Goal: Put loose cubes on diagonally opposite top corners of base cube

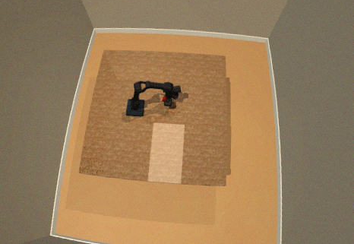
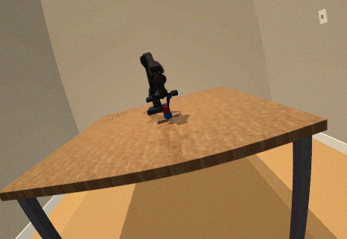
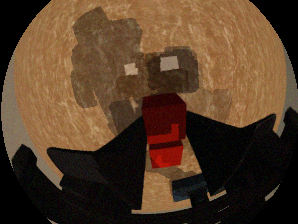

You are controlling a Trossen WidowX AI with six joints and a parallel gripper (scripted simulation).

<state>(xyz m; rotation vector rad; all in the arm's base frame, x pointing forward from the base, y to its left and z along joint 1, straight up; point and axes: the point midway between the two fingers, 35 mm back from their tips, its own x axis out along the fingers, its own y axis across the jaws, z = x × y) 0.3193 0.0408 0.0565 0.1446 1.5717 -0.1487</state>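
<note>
My gripper tip is right at the red cube. The rest, counted from my gripper tip: blue cube (4 cm below, 2 cm behind).
</note>
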